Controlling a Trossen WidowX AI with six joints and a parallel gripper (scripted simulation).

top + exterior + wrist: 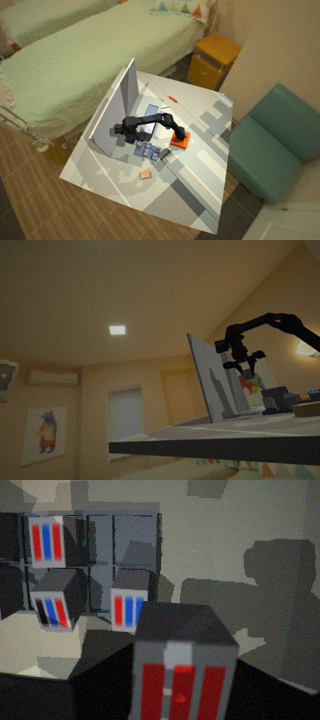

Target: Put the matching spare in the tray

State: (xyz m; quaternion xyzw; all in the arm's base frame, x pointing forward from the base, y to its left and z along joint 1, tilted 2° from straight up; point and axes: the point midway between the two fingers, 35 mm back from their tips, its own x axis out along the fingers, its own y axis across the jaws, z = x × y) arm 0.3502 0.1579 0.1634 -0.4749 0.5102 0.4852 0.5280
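Right now the flat grey tray is 360 mm to the right of my gripper tip, 170 mm below it and 30 mm behind it. The rest, counted from my gripper tip: grey upright panel: 180 mm to the right, 170 mm ahead, 60 mm above; orange-brown block: 220 mm to the left, 150 mm below, 150 mm behind; tall grey mounted unit: 170 mm to the right, 120 mm below, 60 mm behind.
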